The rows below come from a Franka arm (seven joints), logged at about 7 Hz.
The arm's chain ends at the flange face. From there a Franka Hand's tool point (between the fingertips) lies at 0.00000 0.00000 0.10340 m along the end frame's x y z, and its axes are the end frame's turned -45 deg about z.
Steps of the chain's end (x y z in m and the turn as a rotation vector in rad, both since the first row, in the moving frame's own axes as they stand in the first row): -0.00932, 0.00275, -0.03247, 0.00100, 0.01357, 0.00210; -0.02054, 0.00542, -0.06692, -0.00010, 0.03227, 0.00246; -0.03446, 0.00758, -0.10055, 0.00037, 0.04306, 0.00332; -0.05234, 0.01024, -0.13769, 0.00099, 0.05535, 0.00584; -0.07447, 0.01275, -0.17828, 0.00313, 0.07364, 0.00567; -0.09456, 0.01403, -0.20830, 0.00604, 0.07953, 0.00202; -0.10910, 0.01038, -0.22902, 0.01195, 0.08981, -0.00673; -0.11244, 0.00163, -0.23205, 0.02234, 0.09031, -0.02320
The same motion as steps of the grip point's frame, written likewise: -0.00747, -0.00373, -0.03248, -0.00889, 0.01030, 0.00210; -0.01601, -0.00832, -0.06697, -0.02289, 0.02275, 0.00246; -0.02656, -0.01588, -0.10065, -0.03019, 0.03071, 0.00332; -0.04015, -0.02578, -0.13785, -0.03844, 0.03984, 0.00584; -0.05608, -0.03848, -0.17856, -0.04986, 0.05428, 0.00567; -0.07054, -0.05157, -0.20863, -0.05197, 0.06051, 0.00202; -0.07704, -0.06415, -0.22944, -0.05506, 0.07196, -0.00673; -0.07238, -0.07349, -0.23250, -0.04806, 0.07966, -0.02320
